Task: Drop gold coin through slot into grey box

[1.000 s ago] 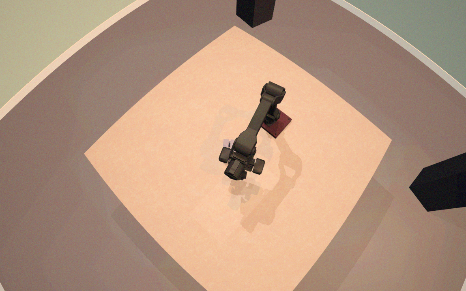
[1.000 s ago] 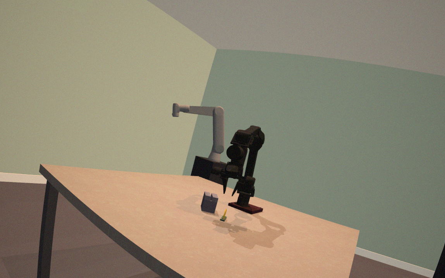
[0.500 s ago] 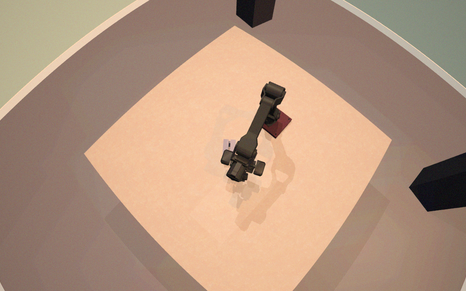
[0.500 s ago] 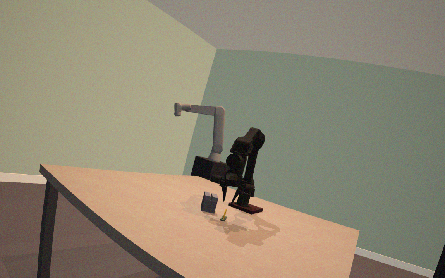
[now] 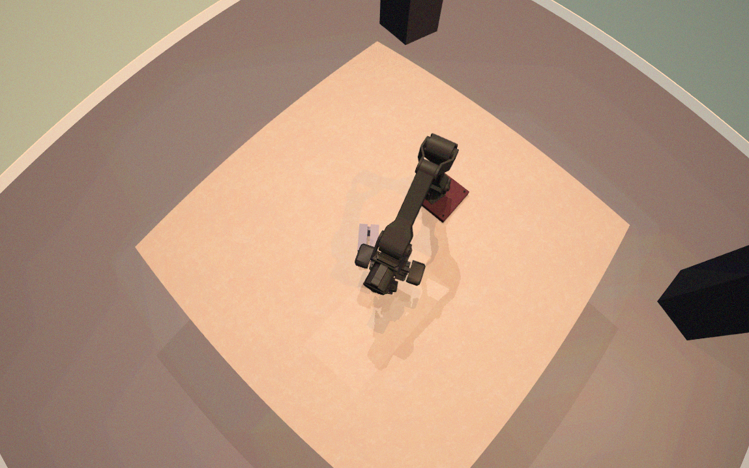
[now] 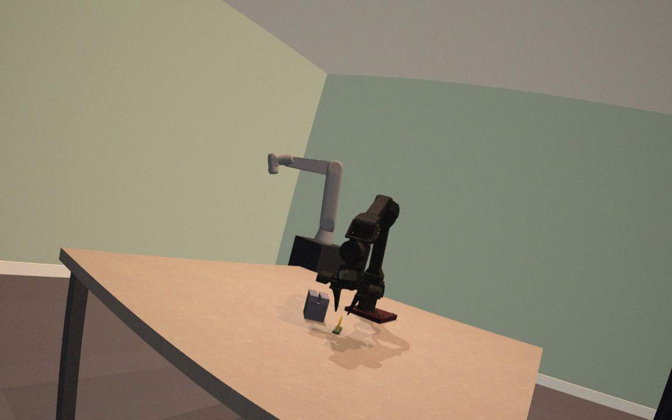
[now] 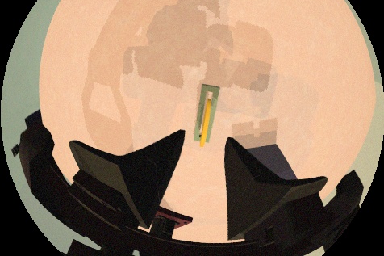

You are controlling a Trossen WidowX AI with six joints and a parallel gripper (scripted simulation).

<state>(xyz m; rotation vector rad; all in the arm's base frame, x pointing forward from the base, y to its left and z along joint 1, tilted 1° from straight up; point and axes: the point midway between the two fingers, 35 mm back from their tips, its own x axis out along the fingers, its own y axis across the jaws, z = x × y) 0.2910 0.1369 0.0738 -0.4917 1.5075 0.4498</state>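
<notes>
Right now the gold coin is 30 mm below my gripper tip.
</notes>
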